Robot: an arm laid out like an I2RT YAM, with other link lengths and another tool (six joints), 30 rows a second.
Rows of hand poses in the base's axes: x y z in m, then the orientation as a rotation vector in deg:
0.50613, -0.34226, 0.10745, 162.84, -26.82, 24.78
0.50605, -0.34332, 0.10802, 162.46, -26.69, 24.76
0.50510, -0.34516, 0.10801, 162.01, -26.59, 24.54
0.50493, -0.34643, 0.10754, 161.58, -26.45, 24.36
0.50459, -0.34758, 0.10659, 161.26, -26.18, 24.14
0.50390, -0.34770, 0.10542, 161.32, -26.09, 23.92
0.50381, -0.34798, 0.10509, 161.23, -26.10, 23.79
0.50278, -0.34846, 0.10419, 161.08, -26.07, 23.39
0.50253, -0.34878, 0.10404, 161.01, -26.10, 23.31
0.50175, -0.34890, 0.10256, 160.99, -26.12, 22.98
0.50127, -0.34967, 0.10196, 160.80, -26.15, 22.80
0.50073, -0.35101, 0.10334, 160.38, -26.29, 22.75
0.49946, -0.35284, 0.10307, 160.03, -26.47, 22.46
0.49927, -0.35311, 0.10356, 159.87, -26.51, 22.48
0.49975, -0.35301, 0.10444, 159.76, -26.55, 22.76
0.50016, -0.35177, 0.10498, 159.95, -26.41, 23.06
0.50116, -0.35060, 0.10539, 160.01, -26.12, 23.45
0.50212, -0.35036, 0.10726, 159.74, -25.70, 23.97
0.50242, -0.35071, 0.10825, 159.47, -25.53, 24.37
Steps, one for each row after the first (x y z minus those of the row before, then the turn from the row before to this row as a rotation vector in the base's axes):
-0.00008, -0.00106, 0.00057, -0.40, 0.04, -0.01
-0.00095, -0.00184, -0.00001, -0.46, 0.18, -0.07
-0.00017, -0.00127, -0.00047, -0.45, 0.16, -0.03
-0.00034, -0.00115, -0.00095, -0.38, 0.19, 0.07
-0.00069, -0.00012, -0.00117, 0.03, 0.16, 0.05
-0.00009, -0.00028, -0.00033, -0.09, 0.09, -0.04
-0.00103, -0.00048, -0.00090, -0.16, 0.28, -0.06
-0.00025, -0.00032, -0.00015, -0.06, 0.05, -0.04
-0.00078, -0.00012, -0.00148, -0.02, 0.23, -0.05
-0.00048, -0.00077, -0.00060, -0.18, 0.13, -0.08
-0.00054, -0.00134, 0.00138, -0.37, 0.04, -0.19
-0.00127, -0.00183, -0.00027, -0.30, 0.20, -0.23
-0.00019, -0.00027, 0.00049, -0.14, -0.01, -0.06
0.00048, 0.00010, 0.00088, -0.09, -0.19, -0.02
0.00041, 0.00124, 0.00054, 0.15, -0.20, 0.17
0.00100, 0.00117, 0.00041, -0.01, -0.24, 0.25
0.00096, 0.00024, 0.00187, -0.35, -0.30, 0.27
0.00030, -0.00035, 0.00099, -0.29, -0.25, 0.09

